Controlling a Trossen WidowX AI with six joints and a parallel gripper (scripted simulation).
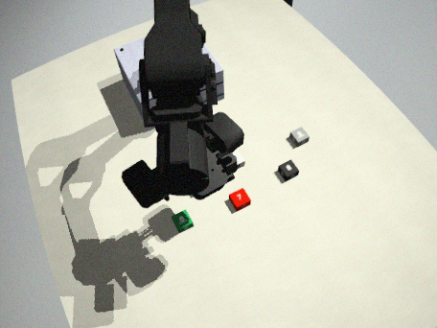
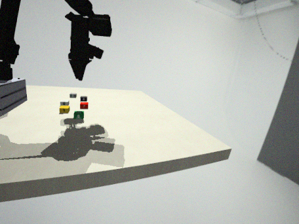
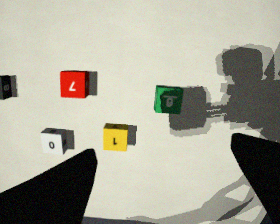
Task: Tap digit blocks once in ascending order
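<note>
Right now the white block is 50 mm behind my gripper tip, 140 mm to the left of it and 120 mm below it. Also, from my gripper tip: red block 30 mm ahead, 90 mm to the left, 120 mm below; then green block 30 mm to the right, 120 mm below; then yellow block 50 mm behind, 50 mm to the left, 120 mm below.
</note>
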